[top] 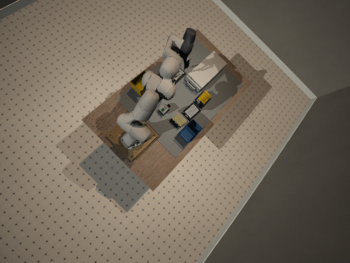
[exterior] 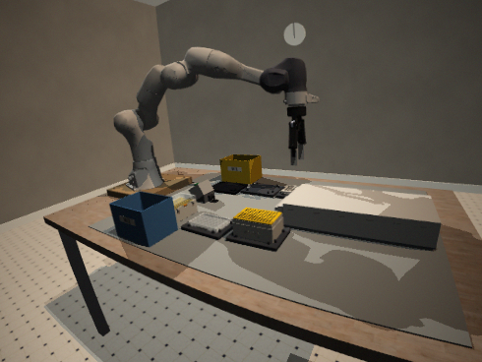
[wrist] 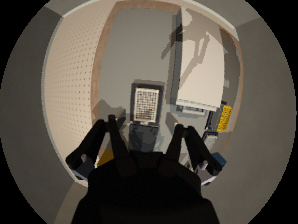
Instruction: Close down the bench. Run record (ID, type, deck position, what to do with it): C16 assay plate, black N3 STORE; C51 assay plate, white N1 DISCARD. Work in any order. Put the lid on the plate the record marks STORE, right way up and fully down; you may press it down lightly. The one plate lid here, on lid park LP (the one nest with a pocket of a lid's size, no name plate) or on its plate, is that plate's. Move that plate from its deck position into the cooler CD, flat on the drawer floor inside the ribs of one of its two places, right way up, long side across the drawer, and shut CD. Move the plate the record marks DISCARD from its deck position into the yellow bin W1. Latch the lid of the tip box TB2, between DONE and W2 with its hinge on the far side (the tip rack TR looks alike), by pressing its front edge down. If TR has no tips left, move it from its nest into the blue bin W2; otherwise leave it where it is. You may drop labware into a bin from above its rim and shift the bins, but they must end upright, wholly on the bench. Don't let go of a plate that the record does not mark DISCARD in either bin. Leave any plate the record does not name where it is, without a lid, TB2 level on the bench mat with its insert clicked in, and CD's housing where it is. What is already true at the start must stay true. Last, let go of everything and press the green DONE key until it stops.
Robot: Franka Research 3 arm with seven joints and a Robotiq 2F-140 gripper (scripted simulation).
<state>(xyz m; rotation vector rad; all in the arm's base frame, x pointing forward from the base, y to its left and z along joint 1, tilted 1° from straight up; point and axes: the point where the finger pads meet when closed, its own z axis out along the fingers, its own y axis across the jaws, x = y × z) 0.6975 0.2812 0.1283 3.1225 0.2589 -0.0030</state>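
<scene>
My hand is 150 mm above the white assay plate. From my hand the other things lie so: cooler drawer (170 mm ahead, 170 mm to the right, 140 mm below); then grey plate lid (140 mm ahead, 180 mm to the right, 140 mm below); then cooler CD (220 mm ahead, 160 mm to the right, 130 mm below).
</scene>
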